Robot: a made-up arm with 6 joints. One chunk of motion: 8 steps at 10 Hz.
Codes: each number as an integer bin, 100 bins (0 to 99) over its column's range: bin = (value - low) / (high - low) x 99, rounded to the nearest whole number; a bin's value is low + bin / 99 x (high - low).
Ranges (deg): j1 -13.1..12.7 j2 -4.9..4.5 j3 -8..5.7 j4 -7.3..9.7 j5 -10..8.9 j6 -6.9..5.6
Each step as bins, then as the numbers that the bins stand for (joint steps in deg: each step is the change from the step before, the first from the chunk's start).
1 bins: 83 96 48 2 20 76
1 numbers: 8.530 4.215 -1.358 -6.957 -6.182 2.696
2 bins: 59 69 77 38 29 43
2 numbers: 2.276 1.652 2.656 -0.775 -4.464 -1.471
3 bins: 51 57 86 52 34 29
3 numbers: 0.191 0.512 3.901 1.629 -3.509 -3.238
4 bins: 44 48 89 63 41 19
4 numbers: -1.633 -0.342 4.316 3.518 -2.173 -4.501
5 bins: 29 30 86 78 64 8
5 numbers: -5.542 -2.052 3.901 6.094 2.218 -5.890
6 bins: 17 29 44 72 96 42
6 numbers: -8.670 -2.146 -1.911 5.064 8.327 -1.597
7 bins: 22 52 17 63 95 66
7 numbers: -7.367 0.037 -5.647 3.518 8.136 1.433
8 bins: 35 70 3 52 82 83
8 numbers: -3.979 1.746 -7.585 1.629 5.655 3.580
